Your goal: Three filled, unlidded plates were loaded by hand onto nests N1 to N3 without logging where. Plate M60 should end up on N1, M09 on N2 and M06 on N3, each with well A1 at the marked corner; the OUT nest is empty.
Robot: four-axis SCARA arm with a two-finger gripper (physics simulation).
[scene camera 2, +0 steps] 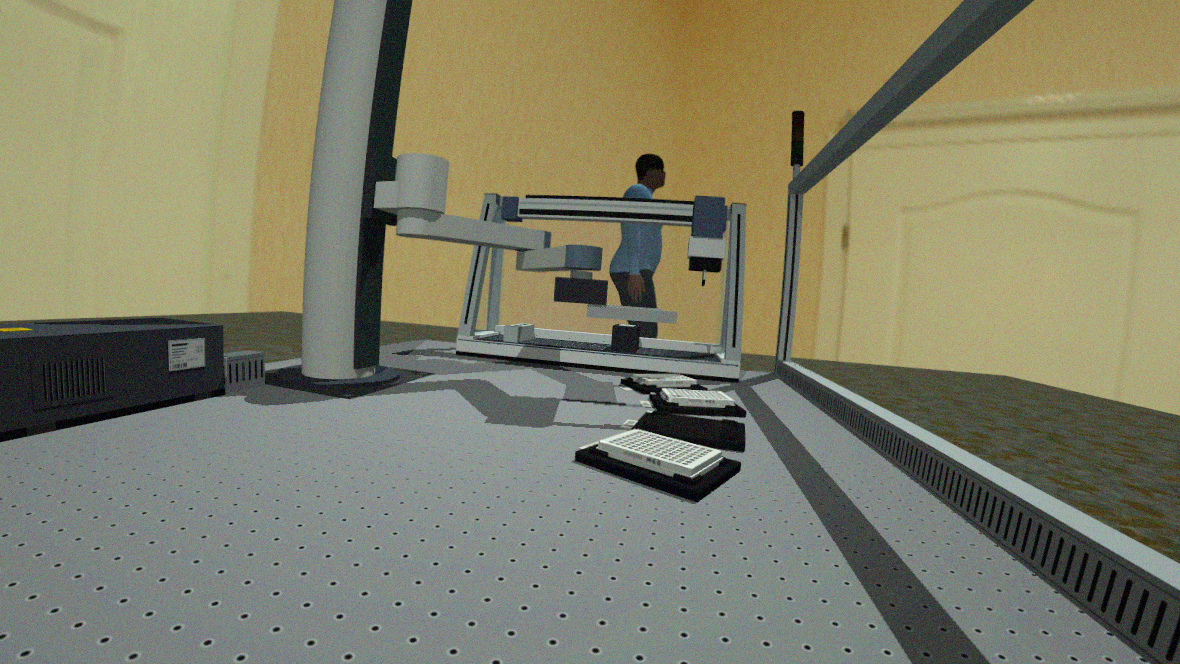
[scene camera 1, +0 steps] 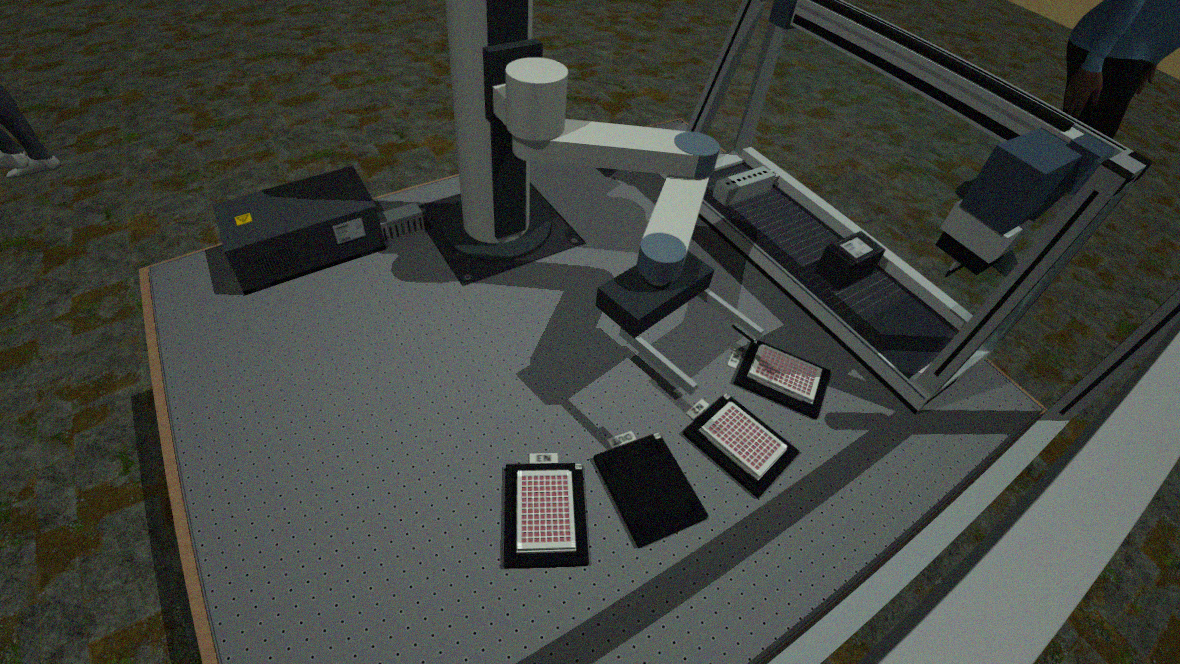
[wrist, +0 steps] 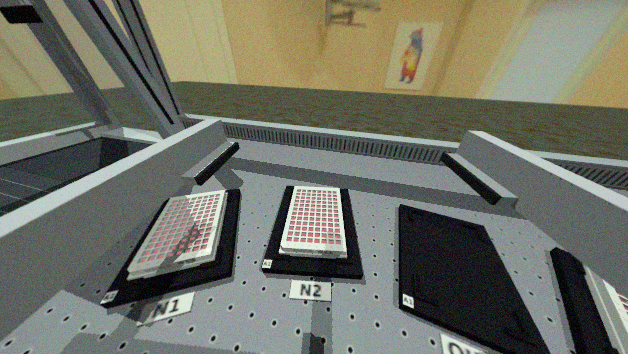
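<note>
My gripper is open and empty, high above the nests; its fingers also show in scene camera 2. One plate lies on nest N1. Another plate lies on nest N2. A third plate lies on nest N3, cut off in the wrist view. The black OUT nest bears no plate. Reddish wells show on the plates. Plate names and lettering are too small to read surely.
A gantry frame stands over a dark bed beside N1. A black box stands beside the arm's column. A slotted rail runs along the table edge. A person stands behind the gantry.
</note>
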